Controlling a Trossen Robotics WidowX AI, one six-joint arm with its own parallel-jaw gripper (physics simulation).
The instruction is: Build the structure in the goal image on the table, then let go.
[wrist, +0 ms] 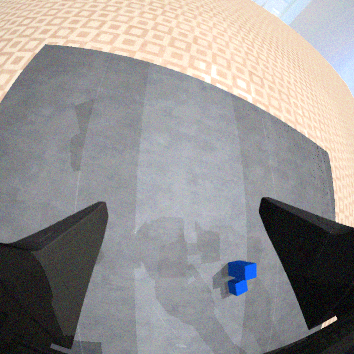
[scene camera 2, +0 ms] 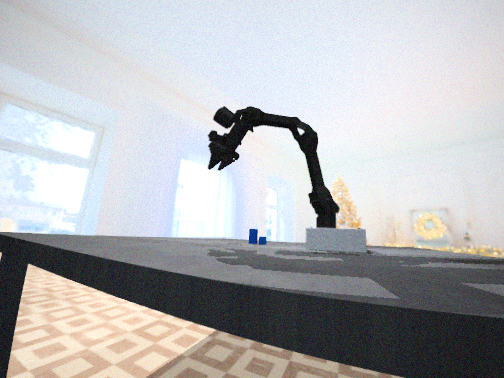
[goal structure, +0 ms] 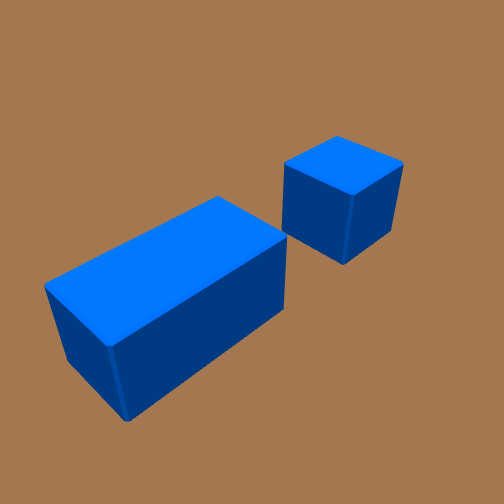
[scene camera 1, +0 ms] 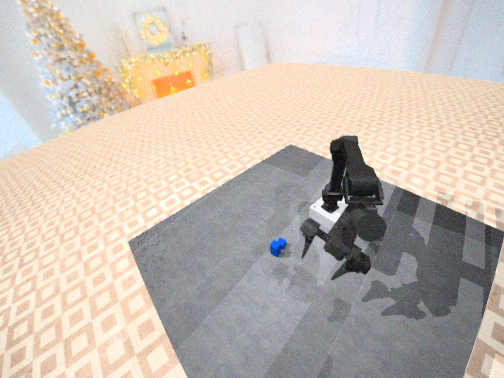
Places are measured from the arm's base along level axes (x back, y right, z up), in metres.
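Pixels of known places: gripper, fingertip midpoint: (wrist: 185, 208) (scene camera 2: 213, 169) (scene camera 1: 316, 268); arm's base, link origin: (scene camera 2: 327, 229) (scene camera 1: 330, 207).
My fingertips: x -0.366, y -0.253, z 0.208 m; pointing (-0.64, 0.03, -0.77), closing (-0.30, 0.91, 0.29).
Observation:
Ahead of a thing's pixels: the offset from my fingertips to its top centre. Level surfaces: height alone.
A taller blue block @[dx +0.038, dy +0.255, dz -0.213 m] (scene camera 1: 275, 247) (scene camera 2: 253, 236) (wrist: 242, 270) stands upright on the table; I cannot tell whether it is one piece or stacked cubes. A low blue cube @[dx +0.080, dy +0.270, dz -0.246 m] (scene camera 1: 282, 242) (scene camera 2: 262, 241) (wrist: 237, 287) sits on the table close beside it. In the wrist view they look nearly corner to corner; whether they touch is unclear. My gripper (scene camera 1: 318, 268) (scene camera 2: 215, 169) (wrist: 185, 208) is wide open and empty, high above the table. In the wrist view both blocks lie low, right of centre, nearer the right finger.
The dark grey table @[dz -0.279 m] (scene camera 1: 220, 280) (scene camera 2: 150, 255) (wrist: 190, 150) carries the arm's white base block (scene camera 1: 325, 214) (scene camera 2: 336, 240), near the blue blocks. The arm's shadows fall on the table top. The table's edges show, with patterned floor beyond.

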